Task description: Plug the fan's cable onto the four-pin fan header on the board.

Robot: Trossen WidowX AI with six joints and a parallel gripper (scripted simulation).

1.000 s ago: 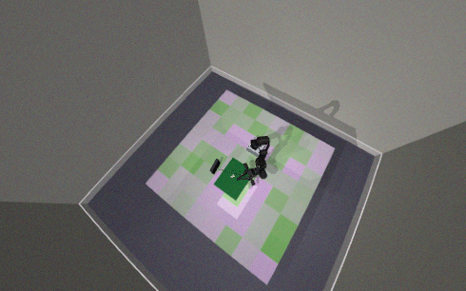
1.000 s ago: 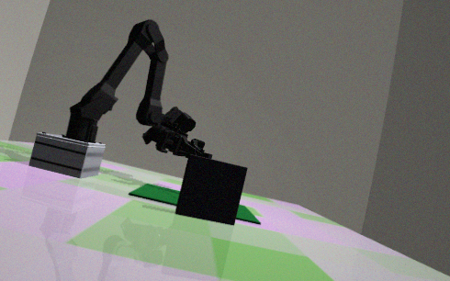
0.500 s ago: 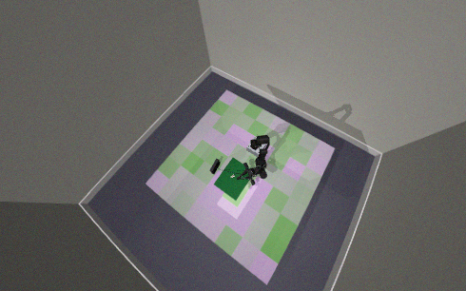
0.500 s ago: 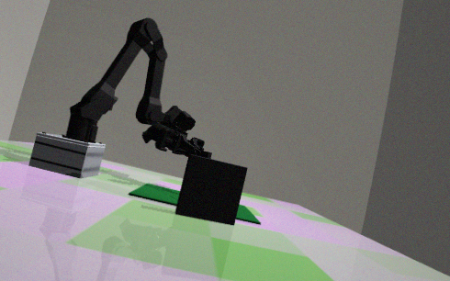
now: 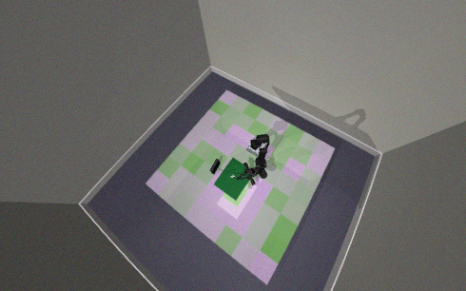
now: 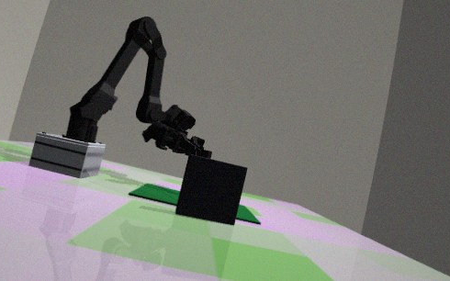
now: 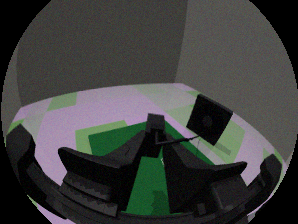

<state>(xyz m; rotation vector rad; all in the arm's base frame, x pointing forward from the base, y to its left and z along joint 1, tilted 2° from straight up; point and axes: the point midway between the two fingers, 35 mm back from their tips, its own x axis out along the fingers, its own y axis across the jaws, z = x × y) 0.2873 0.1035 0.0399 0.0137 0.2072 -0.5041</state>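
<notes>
My gripper tip is now 14 cm above the green board, 5 cm to the left of it and 2 cm short of it. The rest, counted from my gripper tip: black fan: 23 cm to the right, 7 cm below, 6 cm ahead; fan plug: 1 cm below, 1 cm ahead.
</notes>
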